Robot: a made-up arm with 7 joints. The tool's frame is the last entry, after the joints. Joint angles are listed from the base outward.
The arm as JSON. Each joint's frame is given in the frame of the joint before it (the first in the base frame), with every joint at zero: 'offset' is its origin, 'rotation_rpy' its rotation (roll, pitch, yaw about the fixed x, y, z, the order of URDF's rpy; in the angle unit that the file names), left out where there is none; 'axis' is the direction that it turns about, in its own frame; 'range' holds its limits. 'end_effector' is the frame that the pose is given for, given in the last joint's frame.
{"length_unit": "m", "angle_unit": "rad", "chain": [
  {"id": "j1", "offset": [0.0, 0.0, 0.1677], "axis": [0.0, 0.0, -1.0], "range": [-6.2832, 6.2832]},
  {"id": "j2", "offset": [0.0, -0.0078, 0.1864], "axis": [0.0, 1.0, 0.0], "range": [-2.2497, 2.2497]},
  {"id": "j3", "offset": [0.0, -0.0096, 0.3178], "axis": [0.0, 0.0, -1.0], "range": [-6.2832, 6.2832]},
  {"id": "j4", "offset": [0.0, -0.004, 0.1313], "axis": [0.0, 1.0, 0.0], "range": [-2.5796, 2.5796]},
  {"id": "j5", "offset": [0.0, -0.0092, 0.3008], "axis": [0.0, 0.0, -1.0], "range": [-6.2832, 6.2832]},
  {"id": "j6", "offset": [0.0, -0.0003, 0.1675], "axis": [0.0, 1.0, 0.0], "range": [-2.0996, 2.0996]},
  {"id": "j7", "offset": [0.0, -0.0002, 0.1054], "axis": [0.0, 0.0, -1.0], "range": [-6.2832, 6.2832]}
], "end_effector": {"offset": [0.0, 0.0, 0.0], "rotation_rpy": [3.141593, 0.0, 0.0]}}
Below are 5 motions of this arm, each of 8 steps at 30 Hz.
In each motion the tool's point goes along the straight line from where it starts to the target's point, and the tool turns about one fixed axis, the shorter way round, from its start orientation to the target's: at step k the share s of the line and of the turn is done. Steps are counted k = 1, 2, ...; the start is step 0. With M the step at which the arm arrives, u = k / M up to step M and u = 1 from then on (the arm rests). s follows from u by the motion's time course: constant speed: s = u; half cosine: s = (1 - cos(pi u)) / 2; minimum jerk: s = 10 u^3 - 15 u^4 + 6 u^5.
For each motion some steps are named. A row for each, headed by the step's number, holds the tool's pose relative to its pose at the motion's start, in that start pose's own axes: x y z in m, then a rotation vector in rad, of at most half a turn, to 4 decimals.
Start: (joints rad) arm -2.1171 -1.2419 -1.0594 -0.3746 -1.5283 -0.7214 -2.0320
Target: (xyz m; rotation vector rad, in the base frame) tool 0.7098 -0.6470 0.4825 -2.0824 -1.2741 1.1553
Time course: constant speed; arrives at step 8
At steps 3, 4, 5, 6, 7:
3: 0.0264 0.0462 0.0275 -0.0027 -0.0798 0.0036
4: 0.0352 0.0616 0.0366 -0.0036 -0.1063 0.0048
5: 0.0439 0.0770 0.0458 -0.0045 -0.1329 0.0060
6: 0.0527 0.0924 0.0549 -0.0054 -0.1595 0.0072
7: 0.0615 0.1078 0.0641 -0.0064 -0.1861 0.0084

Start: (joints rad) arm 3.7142 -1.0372 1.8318 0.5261 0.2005 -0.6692 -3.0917
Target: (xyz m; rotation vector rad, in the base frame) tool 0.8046 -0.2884 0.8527 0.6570 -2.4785 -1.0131
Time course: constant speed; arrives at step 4
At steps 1, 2, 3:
1: 0.0148 0.0094 -0.0064 0.0031 -0.0267 -0.0237
2: 0.0297 0.0188 -0.0129 0.0063 -0.0534 -0.0473
3: 0.0445 0.0281 -0.0193 0.0094 -0.0800 -0.0710

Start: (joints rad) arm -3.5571 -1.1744 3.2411 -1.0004 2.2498 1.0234 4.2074
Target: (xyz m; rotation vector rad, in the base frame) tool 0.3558 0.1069 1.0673 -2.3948 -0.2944 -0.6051
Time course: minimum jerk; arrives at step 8
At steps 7, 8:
7: -0.0552 0.0184 -0.0574 -0.1258 0.1346 -0.1676
8: -0.0561 0.0187 -0.0583 -0.1279 0.1368 -0.1704

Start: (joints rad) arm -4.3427 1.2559 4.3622 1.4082 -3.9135 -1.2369 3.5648
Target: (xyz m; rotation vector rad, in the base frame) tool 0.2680 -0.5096 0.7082 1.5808 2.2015 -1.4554
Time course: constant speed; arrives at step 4
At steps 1, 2, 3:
1: 0.0003 -0.0010 0.0032 -0.0069 -0.0031 0.0007
2: 0.0006 -0.0021 0.0063 -0.0137 -0.0062 0.0015
3: 0.0009 -0.0031 0.0095 -0.0206 -0.0092 0.0022

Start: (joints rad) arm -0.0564 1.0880 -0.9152 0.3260 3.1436 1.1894 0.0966
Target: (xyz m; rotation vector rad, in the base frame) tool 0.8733 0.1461 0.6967 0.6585 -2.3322 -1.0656
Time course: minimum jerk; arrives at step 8
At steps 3, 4, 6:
3: -0.0104 0.0007 0.0218 -0.0391 0.0587 0.0093
4: -0.0189 0.0012 0.0395 -0.0711 0.1066 0.0169
6: -0.0338 0.0022 0.0709 -0.1275 0.1912 0.0304

